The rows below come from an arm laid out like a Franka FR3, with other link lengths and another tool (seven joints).
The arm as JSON. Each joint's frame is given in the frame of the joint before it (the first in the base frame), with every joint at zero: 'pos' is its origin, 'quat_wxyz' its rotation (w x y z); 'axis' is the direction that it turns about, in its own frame. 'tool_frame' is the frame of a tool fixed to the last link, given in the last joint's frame.
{
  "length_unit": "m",
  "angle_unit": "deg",
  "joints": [
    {
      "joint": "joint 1",
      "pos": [
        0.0,
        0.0,
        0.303
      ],
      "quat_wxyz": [
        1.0,
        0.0,
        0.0,
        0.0
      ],
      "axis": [
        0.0,
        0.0,
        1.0
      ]
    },
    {
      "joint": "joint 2",
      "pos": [
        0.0,
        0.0,
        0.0
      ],
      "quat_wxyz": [
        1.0,
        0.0,
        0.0,
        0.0
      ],
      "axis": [
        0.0,
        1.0,
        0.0
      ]
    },
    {
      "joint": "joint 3",
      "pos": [
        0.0,
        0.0,
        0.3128
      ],
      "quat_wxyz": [
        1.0,
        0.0,
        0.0,
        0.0
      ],
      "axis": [
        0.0,
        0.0,
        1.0
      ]
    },
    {
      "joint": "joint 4",
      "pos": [
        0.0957,
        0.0,
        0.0
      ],
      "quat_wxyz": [
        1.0,
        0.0,
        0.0,
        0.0
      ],
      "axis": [
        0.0,
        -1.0,
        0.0
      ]
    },
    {
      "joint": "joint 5",
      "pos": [
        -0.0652,
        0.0,
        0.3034
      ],
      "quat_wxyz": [
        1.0,
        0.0,
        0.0,
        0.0
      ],
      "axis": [
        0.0,
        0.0,
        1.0
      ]
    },
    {
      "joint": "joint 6",
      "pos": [
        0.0,
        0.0,
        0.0
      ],
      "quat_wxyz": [
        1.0,
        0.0,
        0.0,
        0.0
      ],
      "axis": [
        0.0,
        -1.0,
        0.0
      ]
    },
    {
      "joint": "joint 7",
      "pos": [
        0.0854,
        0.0,
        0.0
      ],
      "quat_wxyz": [
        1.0,
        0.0,
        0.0,
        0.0
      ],
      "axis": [
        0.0,
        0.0,
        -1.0
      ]
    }
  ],
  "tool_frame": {
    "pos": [
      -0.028,
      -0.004,
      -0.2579
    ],
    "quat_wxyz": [
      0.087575,
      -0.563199,
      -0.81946,
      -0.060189
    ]
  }
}
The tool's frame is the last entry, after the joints.
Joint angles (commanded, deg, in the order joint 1, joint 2, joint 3, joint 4, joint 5, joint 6, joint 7), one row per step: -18.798, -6.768, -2.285, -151.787, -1.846, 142.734, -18.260; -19.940, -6.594, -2.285, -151.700, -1.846, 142.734, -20.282; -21.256, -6.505, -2.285, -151.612, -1.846, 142.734, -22.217; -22.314, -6.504, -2.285, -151.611, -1.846, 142.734, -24.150; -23.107, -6.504, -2.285, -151.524, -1.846, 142.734, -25.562; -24.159, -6.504, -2.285, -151.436, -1.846, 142.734, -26.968; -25.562, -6.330, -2.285, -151.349, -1.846, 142.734, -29.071; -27.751, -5.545, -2.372, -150.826, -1.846, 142.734, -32.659; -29.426, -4.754, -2.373, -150.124, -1.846, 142.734, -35.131; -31.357, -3.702, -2.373, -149.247, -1.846, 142.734, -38.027; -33.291, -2.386, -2.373, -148.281, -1.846, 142.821, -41.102
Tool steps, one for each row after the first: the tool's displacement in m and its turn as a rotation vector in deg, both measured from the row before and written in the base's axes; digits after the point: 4 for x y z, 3 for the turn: -0.0024, -0.0072, -0.0006, 0.113, 0.081, 0.878; -0.0028, -0.0081, -0.0001, 0.082, -0.002, 0.617; -0.0027, -0.0065, 0.0000, 0.085, -0.006, 0.873; -0.0014, -0.0051, 0.0004, 0.024, -0.084, 0.617; -0.0023, -0.0065, 0.0004, 0.020, -0.084, 0.352; -0.0038, -0.0084, -0.0006, 0.121, 0.071, 0.698; -0.0050, -0.0144, -0.0022, 0.265, 0.215, 1.307; -0.0024, -0.0115, -0.0014, 0.133, 0.069, 0.791; -0.0031, -0.0134, -0.0022, 0.199, 0.136, 0.959; -0.0033, -0.0138, -0.0034, 0.266, 0.199, 1.136
